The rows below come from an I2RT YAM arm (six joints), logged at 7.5 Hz.
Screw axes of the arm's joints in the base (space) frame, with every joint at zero. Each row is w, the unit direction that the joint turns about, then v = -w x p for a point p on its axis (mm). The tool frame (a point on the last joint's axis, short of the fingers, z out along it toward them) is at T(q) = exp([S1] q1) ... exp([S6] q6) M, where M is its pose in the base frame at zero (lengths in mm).
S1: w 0 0 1 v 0 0 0
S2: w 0 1 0 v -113.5 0 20
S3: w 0 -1 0 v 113.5 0 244
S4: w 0 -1 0 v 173.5 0 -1
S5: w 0 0 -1 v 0 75 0
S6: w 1 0 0 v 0 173.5 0
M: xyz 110.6 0 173.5 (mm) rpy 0 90 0 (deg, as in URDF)
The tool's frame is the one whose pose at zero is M.
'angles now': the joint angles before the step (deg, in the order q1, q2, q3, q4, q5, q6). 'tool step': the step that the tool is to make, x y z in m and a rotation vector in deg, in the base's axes. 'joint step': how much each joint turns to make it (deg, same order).
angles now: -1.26 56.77 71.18 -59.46 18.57 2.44
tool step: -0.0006 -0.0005 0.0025 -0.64 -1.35 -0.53
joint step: -0.02 -0.39 0.00 1.00 0.79 -0.08
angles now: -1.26 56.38 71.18 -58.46 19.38 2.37
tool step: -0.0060 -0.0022 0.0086 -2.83 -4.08 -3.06
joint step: 0.02 -1.74 0.01 2.39 4.12 -0.01
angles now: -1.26 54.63 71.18 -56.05 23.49 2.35
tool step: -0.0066 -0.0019 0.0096 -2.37 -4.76 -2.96
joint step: 0.02 -1.86 -0.01 2.97 3.74 -0.01
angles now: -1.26 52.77 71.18 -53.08 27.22 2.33
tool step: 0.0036 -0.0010 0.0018 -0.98 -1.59 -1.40
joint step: 0.00 0.33 -0.17 2.11 1.69 0.00
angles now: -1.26 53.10 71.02 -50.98 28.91 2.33
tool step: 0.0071 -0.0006 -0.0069 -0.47 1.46 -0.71
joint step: 0.01 1.11 -0.97 0.64 0.88 -0.02
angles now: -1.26 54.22 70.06 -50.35 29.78 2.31
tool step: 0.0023 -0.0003 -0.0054 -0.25 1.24 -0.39
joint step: 0.00 0.33 -0.85 -0.06 0.48 0.00
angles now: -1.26 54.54 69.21 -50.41 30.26 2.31
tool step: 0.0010 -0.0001 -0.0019 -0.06 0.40 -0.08
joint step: -0.01 0.14 -0.30 0.05 0.10 -0.02
